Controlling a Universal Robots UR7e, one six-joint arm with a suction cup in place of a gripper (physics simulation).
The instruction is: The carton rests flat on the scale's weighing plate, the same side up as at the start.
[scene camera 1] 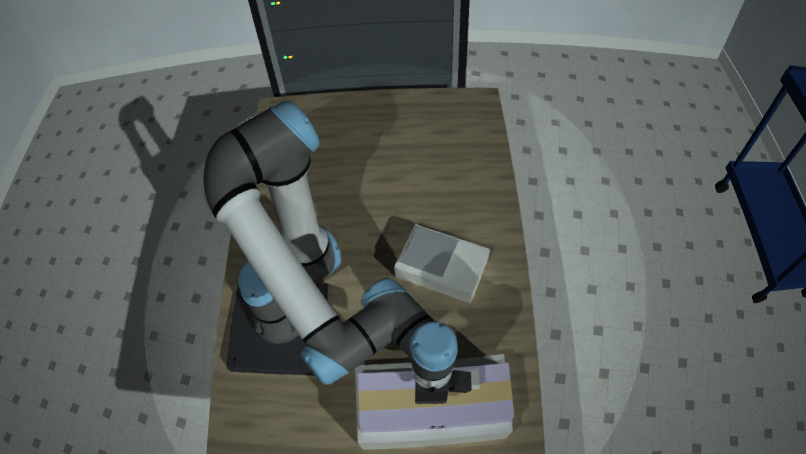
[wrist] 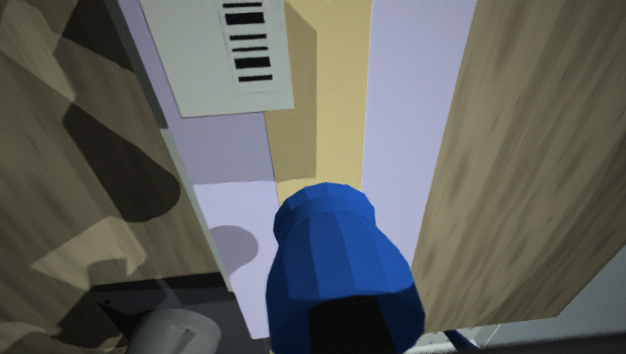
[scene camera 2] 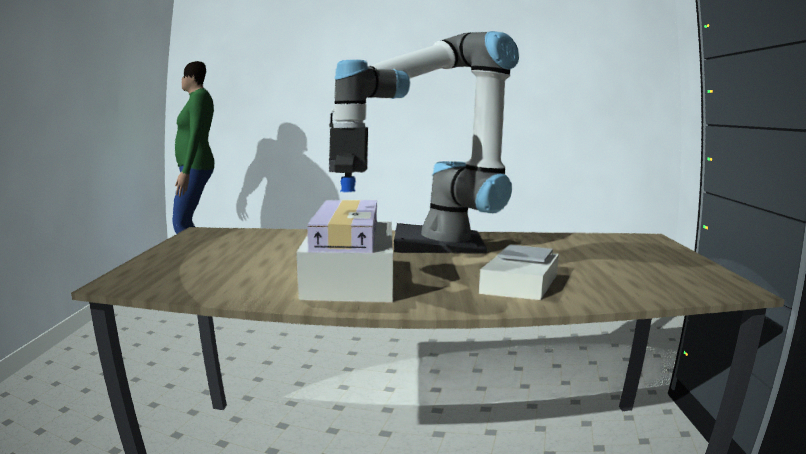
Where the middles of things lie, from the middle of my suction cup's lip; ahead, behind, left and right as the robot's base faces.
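The lilac carton [scene camera 1: 386, 400] is 9 cm below my suction cup, 1 cm ahead of it and 1 cm to the right of it. Counted from my suction cup as well, the scale [scene camera 1: 437, 261] is 39 cm to the left, 18 cm below and 13 cm ahead, while the large white box [scene camera 2: 322, 276] is 17 cm below my suction cup and 1 cm ahead of it.
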